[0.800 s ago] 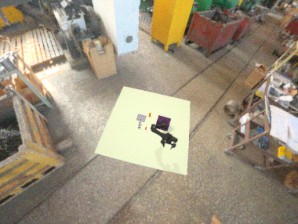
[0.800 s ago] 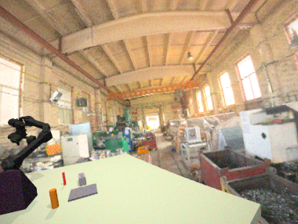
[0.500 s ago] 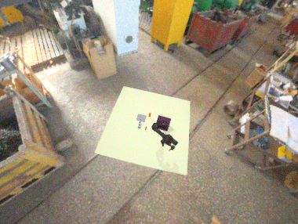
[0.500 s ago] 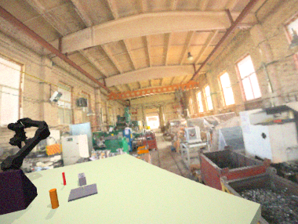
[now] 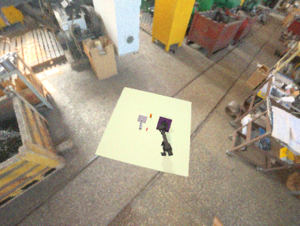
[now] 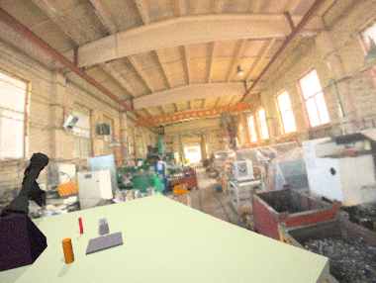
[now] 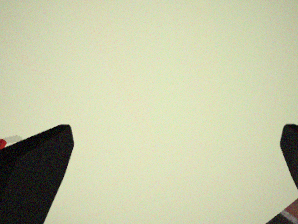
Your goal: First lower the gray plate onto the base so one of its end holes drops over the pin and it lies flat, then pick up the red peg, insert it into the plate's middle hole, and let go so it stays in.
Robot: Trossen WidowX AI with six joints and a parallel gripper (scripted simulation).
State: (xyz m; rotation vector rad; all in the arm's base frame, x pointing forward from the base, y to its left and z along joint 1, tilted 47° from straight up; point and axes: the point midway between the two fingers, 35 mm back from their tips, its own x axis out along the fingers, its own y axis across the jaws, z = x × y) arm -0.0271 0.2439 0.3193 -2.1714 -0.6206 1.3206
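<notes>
The gray plate lies 360 mm ahead of my gripper tip, 310 mm to the right of it and 90 mm below it. Also, from my gripper tip: gray base (440 mm to the right, 370 mm ahead, 120 mm below); then orange cylinder (530 mm to the right, 240 mm ahead, 90 mm below); then red peg (280 mm to the right, 250 mm ahead, 90 mm below).
</notes>
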